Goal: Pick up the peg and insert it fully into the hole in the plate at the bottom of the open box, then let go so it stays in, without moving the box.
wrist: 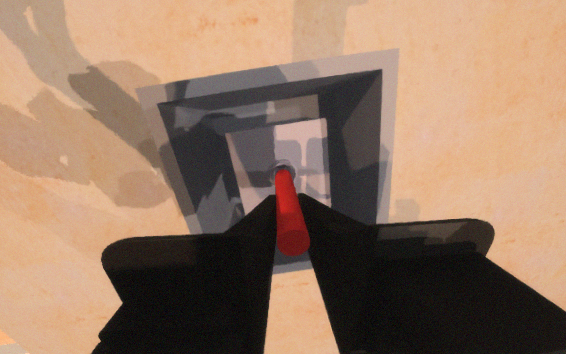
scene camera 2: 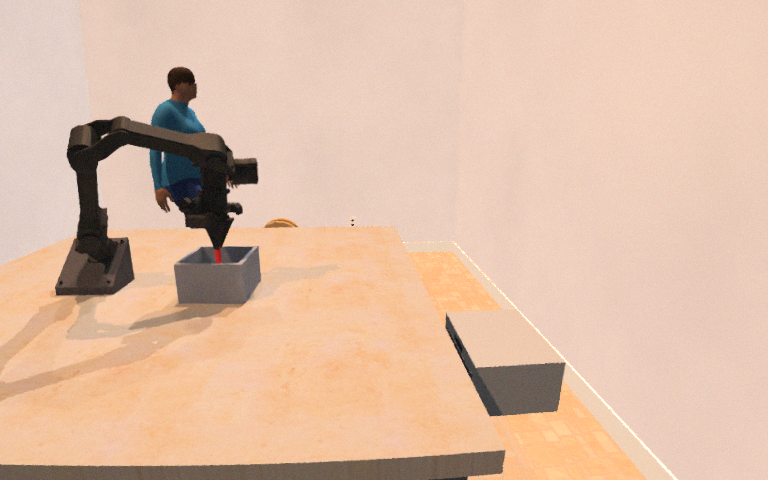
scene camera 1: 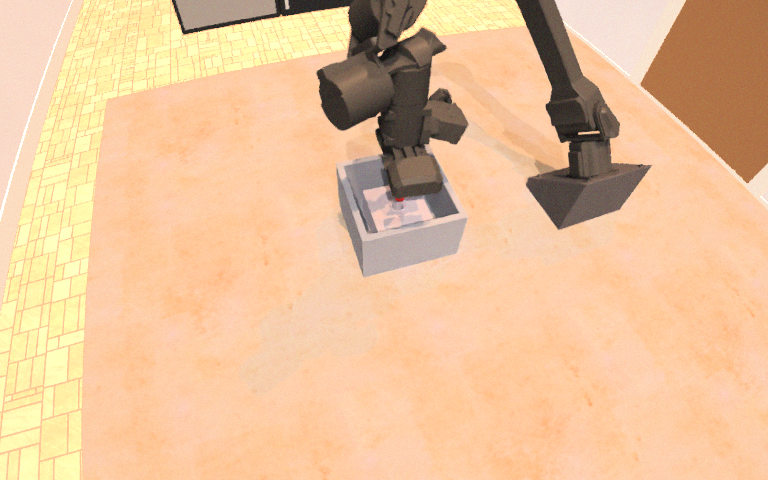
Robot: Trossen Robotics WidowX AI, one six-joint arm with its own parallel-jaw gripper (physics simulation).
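Pixels of known places: gripper, fingertip midpoint: [wrist: 286, 200] [scene camera 2: 218, 248]; arm's base, origin of the base link: [scene camera 2: 103, 251] [scene camera 1: 592, 174].
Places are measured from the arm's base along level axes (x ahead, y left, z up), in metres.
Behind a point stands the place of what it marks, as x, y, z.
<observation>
The red peg [scene camera 1: 399, 199] {0.331, -0.054, -0.012} [scene camera 2: 217, 255] {0.329, -0.067, 0.007} [wrist: 291, 215] {0.323, -0.059, 0.054} is held near upright between the fingertips of my gripper [scene camera 2: 218, 246] {0.331, -0.060, 0.023} [wrist: 286, 200] {0.331, -0.060, 0.023}, which is shut on it just above the open box. The grey open box [scene camera 1: 413, 246] {0.335, 0.020, -0.036} [scene camera 2: 209, 284] {0.328, -0.140, -0.042} [wrist: 389, 120] {0.294, 0.017, 0.007} stands upright on the table. The pale plate [scene camera 1: 376, 198] {0.358, -0.084, -0.033} [wrist: 314, 131] {0.297, -0.025, -0.033} lies at its bottom. In the wrist view the peg's lower end overlaps the hole's raised ring [wrist: 292, 168] {0.326, -0.050, -0.031}; whether the tip is inside the hole, and how deep, I cannot tell. In scene camera 1 the gripper body hides most of the peg.
The box walls stand around the peg and below the fingers. The arm's base [scene camera 1: 589, 195] {0.030, 0.035, -0.005} [scene camera 2: 93, 277] {-0.001, -0.059, -0.051} is on the table [scene camera 1: 283, 367] {0.562, 0.120, -0.090} [scene camera 2: 283, 384] {0.550, -0.472, -0.091} beside the box. A grey block [scene camera 2: 521, 345] is past the table's edge. A person [scene camera 2: 176, 127] stands behind the arm.
</observation>
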